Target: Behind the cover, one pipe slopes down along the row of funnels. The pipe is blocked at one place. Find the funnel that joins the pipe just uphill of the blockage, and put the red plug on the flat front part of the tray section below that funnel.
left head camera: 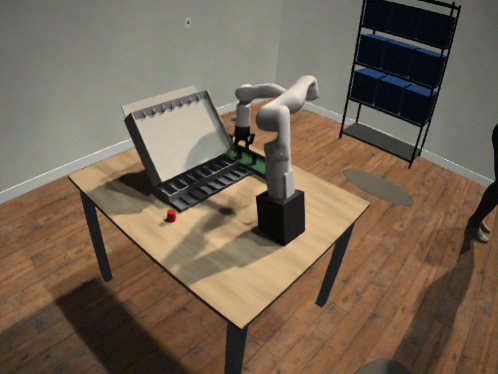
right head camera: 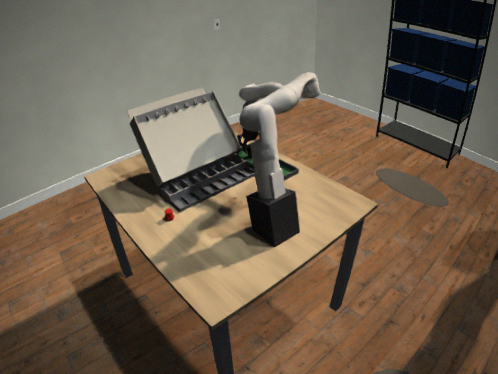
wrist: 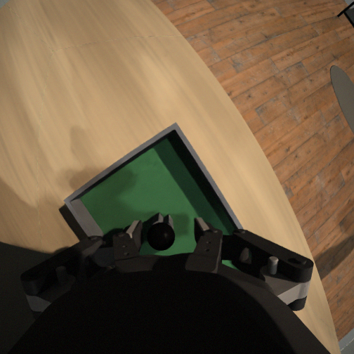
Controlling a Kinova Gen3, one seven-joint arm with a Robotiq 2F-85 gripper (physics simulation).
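Seen in the pictures: gripper, fingertip midpoint: (left head camera: 240,152) (right head camera: 250,152); arm's base at its link origin: (left head camera: 280,193) (right head camera: 270,193).
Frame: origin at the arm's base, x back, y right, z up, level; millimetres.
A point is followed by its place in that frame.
The red plug (left head camera: 171,216) {x -323, y -250, z -128 mm} (right head camera: 169,214) {x -320, y -247, z -124 mm} stands on the table, off the left front corner of the sectioned black tray (left head camera: 187,200) {x -372, y -105, z -153 mm} (right head camera: 184,200) {x -374, y -127, z -144 mm}. The pale cover (left head camera: 182,137) {x -533, y 34, z 41 mm} (right head camera: 187,137) {x -536, y 42, z 44 mm} leans above that tray, with a row of small funnels (left head camera: 171,106) {x -625, y 54, z 162 mm} (right head camera: 175,106) {x -630, y 57, z 173 mm} along its top. The pipe and its blockage are hidden. My gripper (left head camera: 243,145) {x -434, y 361, z -127 mm} (right head camera: 246,149) {x -434, y 361, z -127 mm} (wrist: 168,228) is partly open, over the green-floored tray. Its fingers stand on both sides of a black ball-topped piece (wrist: 161,236), with a gap visible on each side.
The green-floored tray (left head camera: 259,165) {x -307, y 349, z -152 mm} (right head camera: 288,169) {x -208, y 386, z -153 mm} (wrist: 86,217) adjoins the right end of the sectioned tray. Another dark piece (left head camera: 254,158) {x -331, y 334, z -115 mm} stands in it. The arm's black base (left head camera: 281,219) {x 58, y -74, z -47 mm} (right head camera: 274,220) {x 71, y -62, z -50 mm} stands on the table. A shelf rack with blue bins is beyond the table.
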